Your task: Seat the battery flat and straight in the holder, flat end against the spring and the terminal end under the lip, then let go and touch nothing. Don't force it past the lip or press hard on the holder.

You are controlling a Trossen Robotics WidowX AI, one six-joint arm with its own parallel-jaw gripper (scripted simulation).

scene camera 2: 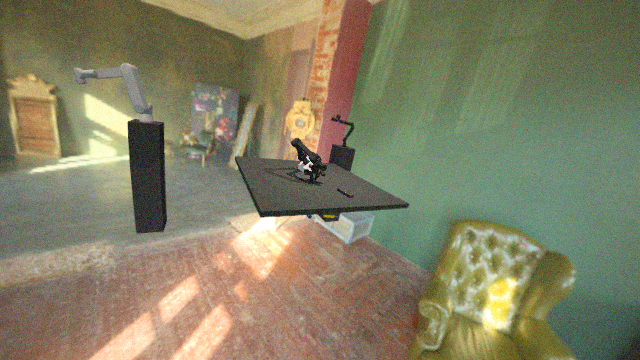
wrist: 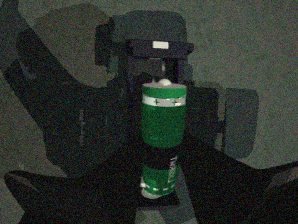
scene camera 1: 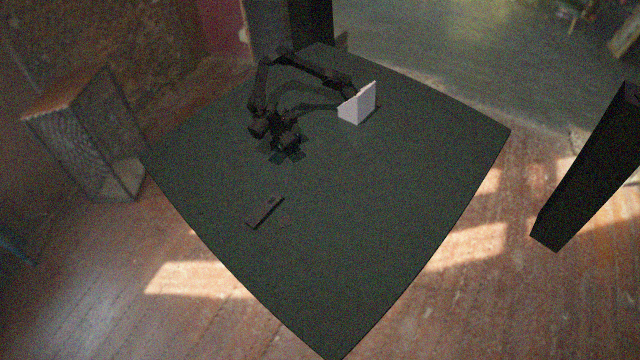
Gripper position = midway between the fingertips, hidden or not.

Note:
In view: my gripper (wrist: 160, 137) and a battery (wrist: 163, 106).

